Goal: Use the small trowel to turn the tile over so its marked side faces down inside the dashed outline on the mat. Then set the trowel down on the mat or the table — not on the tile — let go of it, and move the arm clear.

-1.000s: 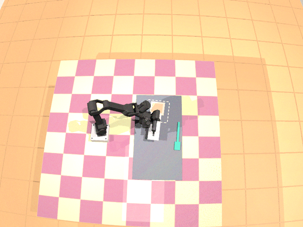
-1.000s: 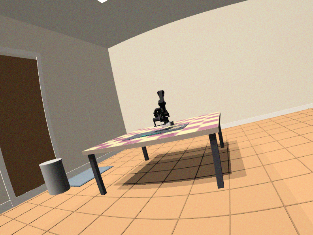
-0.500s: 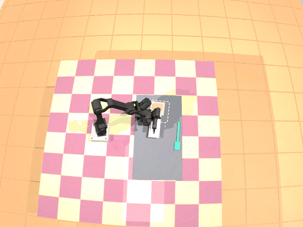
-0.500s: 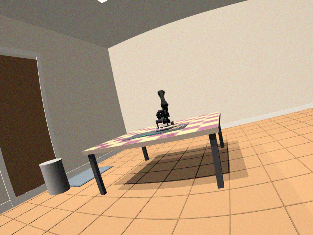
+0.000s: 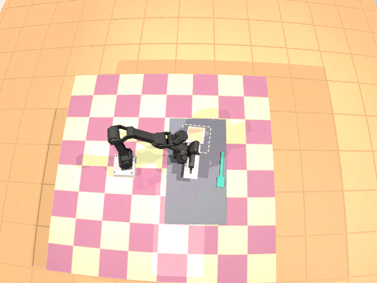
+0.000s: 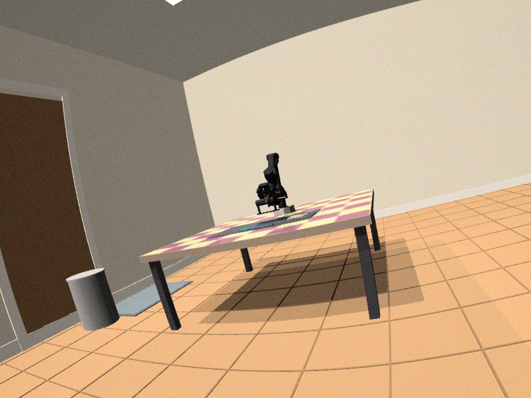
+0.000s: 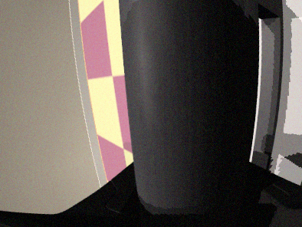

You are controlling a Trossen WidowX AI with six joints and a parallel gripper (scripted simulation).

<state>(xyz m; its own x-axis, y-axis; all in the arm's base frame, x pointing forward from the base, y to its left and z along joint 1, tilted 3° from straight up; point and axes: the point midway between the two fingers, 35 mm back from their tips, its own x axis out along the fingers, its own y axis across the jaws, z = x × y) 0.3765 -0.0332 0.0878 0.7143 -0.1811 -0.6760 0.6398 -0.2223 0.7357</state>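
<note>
Right now my gripper tip is 1 cm past the grey mat, 4 cm to the left of it and 12 cm above it. Also, from my gripper tip: square tile (2 cm ahead, 16 cm to the left, 10 cm below); trowel (2 cm behind, 1 cm to the left, 1 cm below); teal long-handled tool (12 cm ahead, 9 cm to the right, 10 cm below).
</note>
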